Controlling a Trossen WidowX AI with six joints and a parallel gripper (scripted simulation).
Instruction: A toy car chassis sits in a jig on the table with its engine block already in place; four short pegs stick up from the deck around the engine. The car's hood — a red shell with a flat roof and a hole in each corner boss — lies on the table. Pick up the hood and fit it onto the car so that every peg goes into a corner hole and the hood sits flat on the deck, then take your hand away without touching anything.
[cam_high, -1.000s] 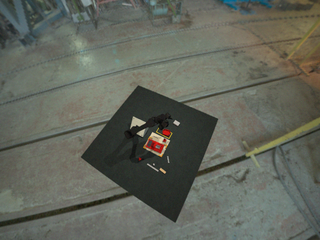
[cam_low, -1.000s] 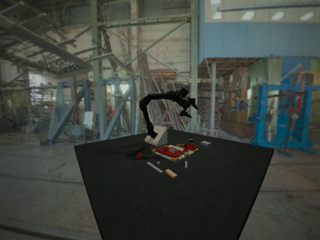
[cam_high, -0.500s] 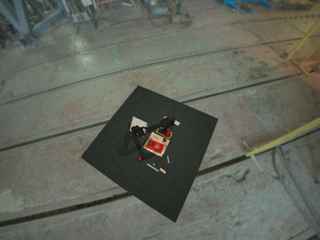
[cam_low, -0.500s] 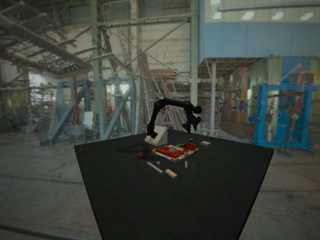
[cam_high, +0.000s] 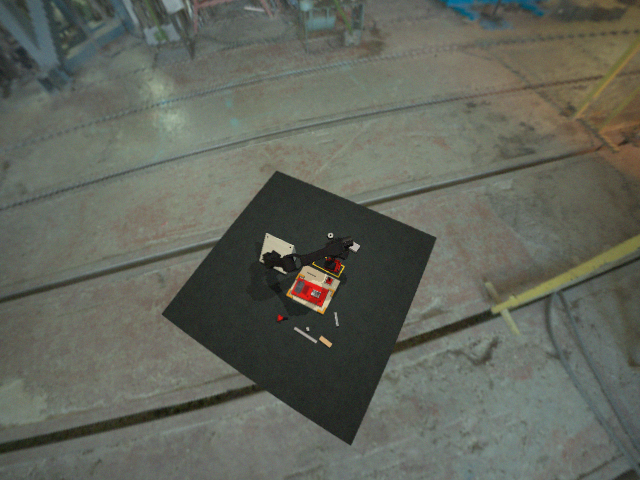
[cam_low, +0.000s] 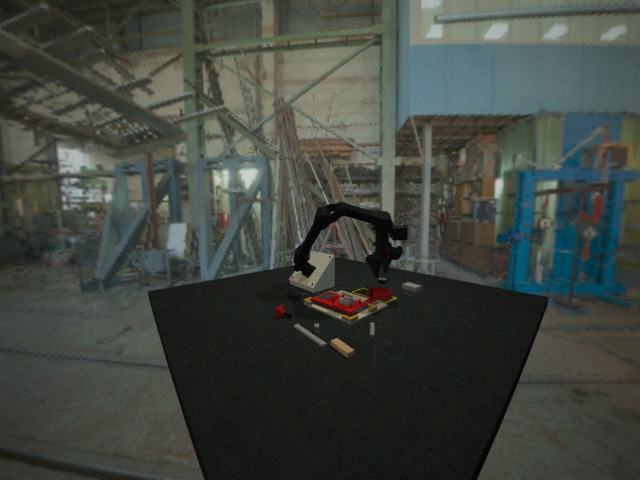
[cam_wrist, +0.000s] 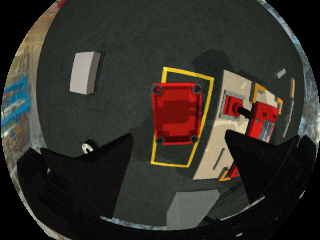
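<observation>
The red hood lies 8 cm below my gripper tip. Round my gripper tip: grey bar: 10 cm ahead, 44 cm to the right, 9 cm below; then grey engine block: 2 cm ahead, 21 cm to the right, 7 cm below; then beige jig: 1 cm behind, 21 cm to the right, 8 cm below.
</observation>
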